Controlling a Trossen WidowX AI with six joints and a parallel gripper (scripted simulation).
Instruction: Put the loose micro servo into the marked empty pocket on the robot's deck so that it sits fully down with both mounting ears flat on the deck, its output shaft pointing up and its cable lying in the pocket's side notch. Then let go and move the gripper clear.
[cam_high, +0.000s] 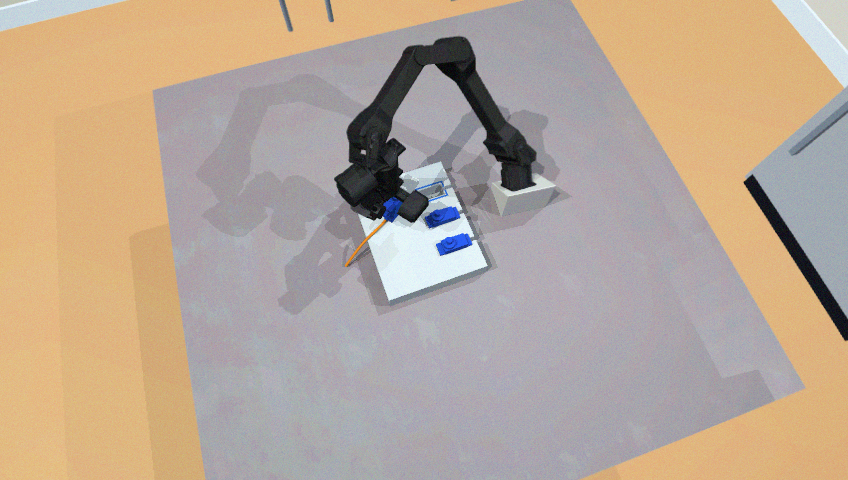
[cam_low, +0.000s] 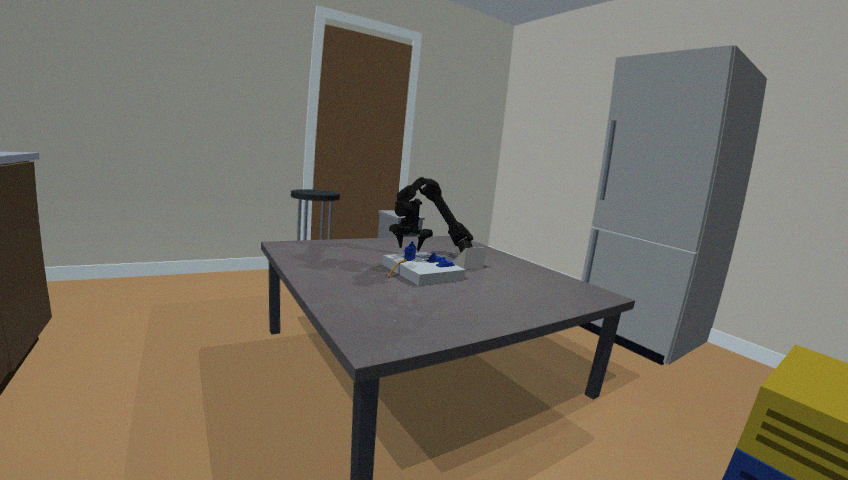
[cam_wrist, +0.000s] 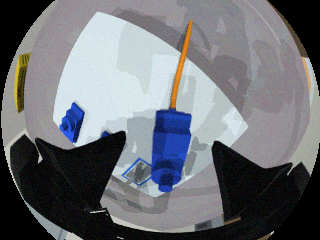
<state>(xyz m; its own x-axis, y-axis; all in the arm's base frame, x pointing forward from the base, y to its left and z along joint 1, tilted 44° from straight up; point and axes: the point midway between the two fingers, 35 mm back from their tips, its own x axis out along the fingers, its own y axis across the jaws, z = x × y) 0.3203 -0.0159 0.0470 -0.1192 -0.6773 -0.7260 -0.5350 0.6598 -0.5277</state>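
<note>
My gripper tip is now 1 cm past the white deck, 5 cm to the right of it and 7 cm above it.
</note>
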